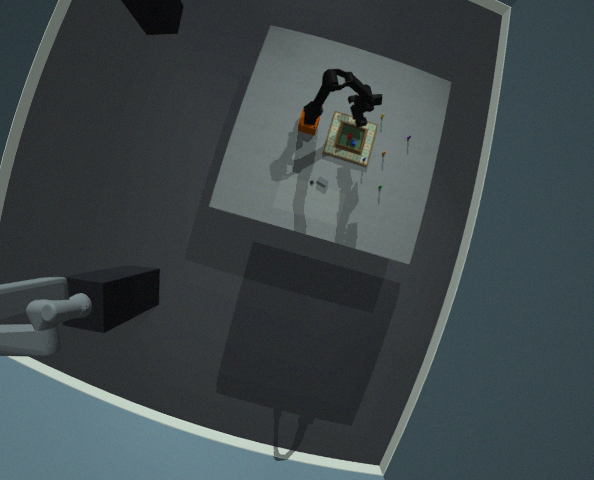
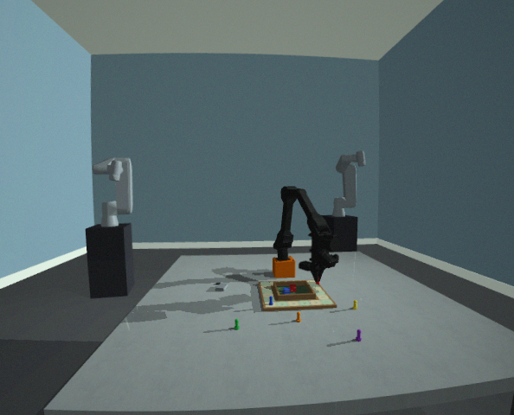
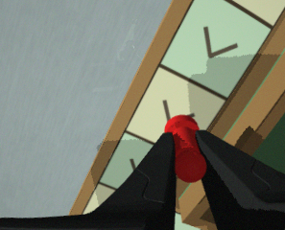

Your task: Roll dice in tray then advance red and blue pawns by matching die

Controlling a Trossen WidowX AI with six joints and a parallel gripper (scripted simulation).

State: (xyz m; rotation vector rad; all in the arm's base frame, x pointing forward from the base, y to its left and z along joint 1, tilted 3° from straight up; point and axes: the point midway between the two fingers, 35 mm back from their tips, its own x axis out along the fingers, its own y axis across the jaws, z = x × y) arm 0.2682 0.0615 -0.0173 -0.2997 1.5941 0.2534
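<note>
Right now the blue pawn is 80 mm ahead of my gripper tip, 250 mm to the right of it and 20 mm below it. Also, from my gripper tip: green tray: 120 mm to the right, 40 mm below; red die: 20 mm behind, 110 mm to the right, 20 mm below; red pawn: 10 mm above.
</note>
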